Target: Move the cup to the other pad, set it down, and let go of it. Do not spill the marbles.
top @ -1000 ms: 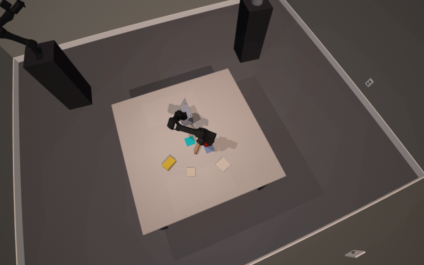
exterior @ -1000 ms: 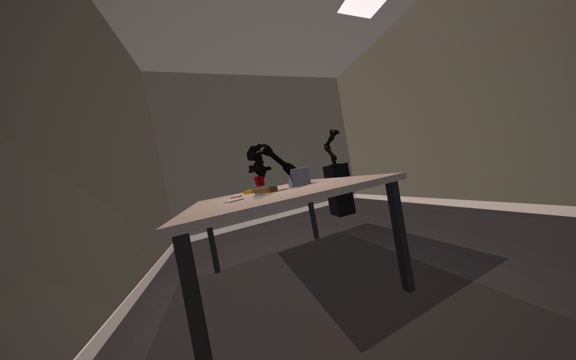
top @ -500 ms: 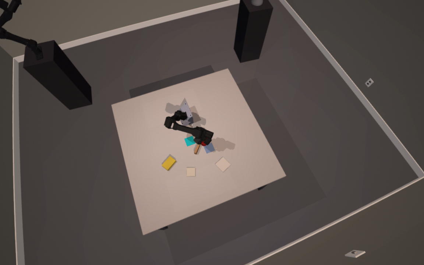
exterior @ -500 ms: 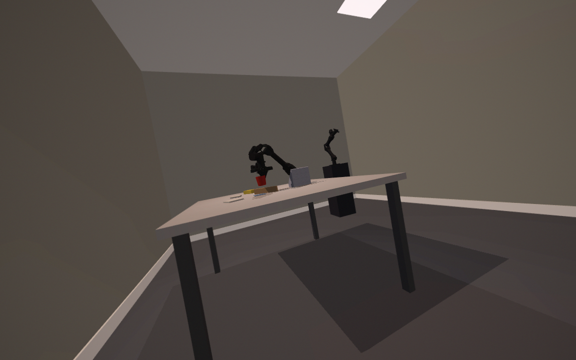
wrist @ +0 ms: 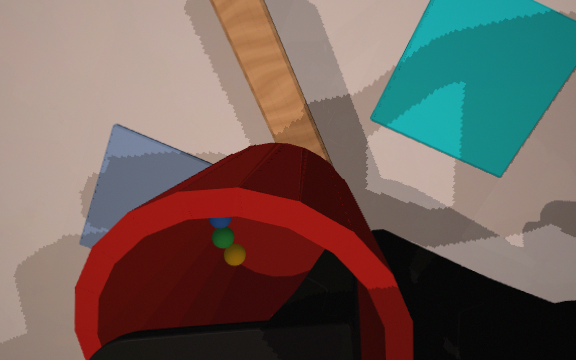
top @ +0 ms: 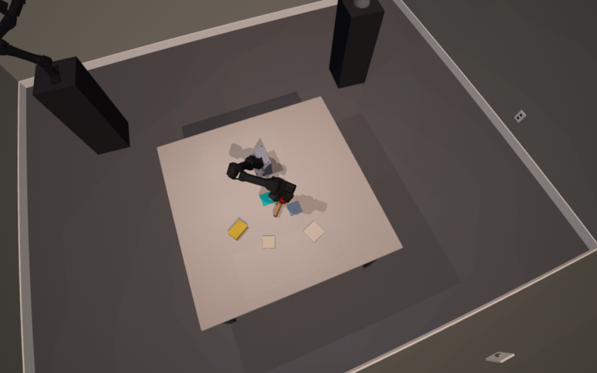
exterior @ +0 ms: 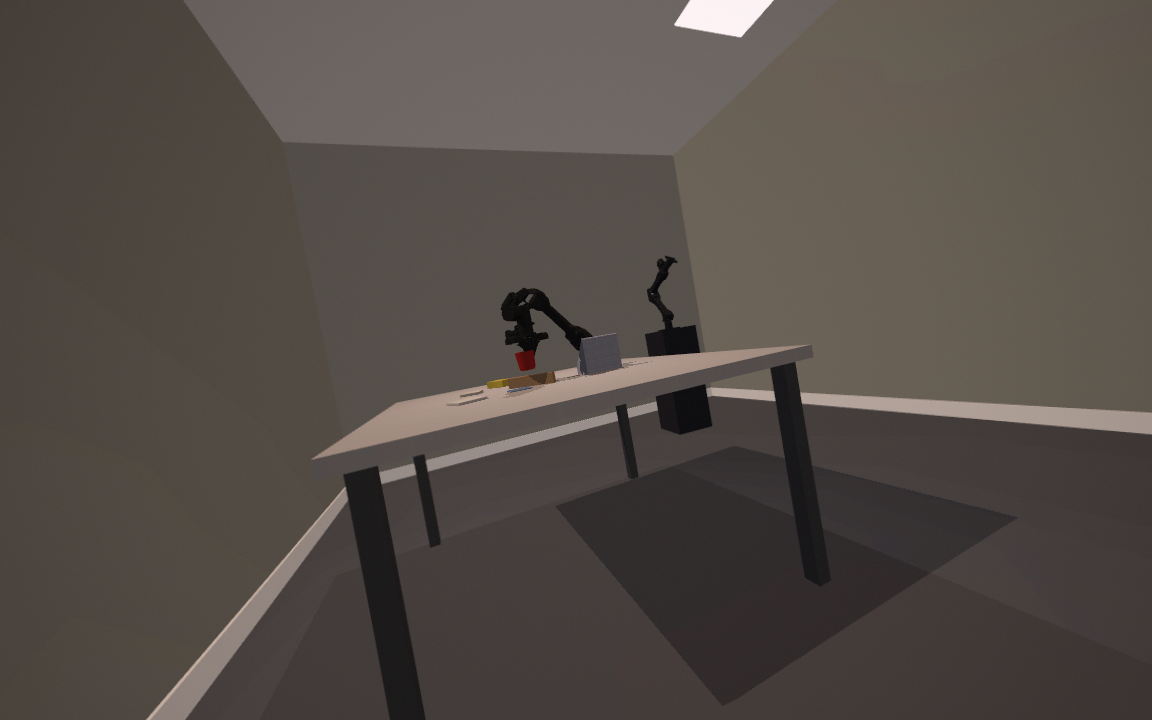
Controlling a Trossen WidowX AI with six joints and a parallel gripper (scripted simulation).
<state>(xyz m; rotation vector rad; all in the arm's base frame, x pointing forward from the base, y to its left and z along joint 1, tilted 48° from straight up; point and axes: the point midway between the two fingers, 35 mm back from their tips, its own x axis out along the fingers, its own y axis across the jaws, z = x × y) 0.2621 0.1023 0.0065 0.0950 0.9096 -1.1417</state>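
My gripper tip is now 110 mm above the teal pad, 80 mm to the left of it and 40 mm past it. From my gripper tip the other things lie so: blue-grey pad (110 mm below, 80 mm to the left, 70 mm ahead); small tan square (250 mm ahead, 140 mm to the right, 100 mm below); wooden bar (90 mm below, 20 mm ahead).
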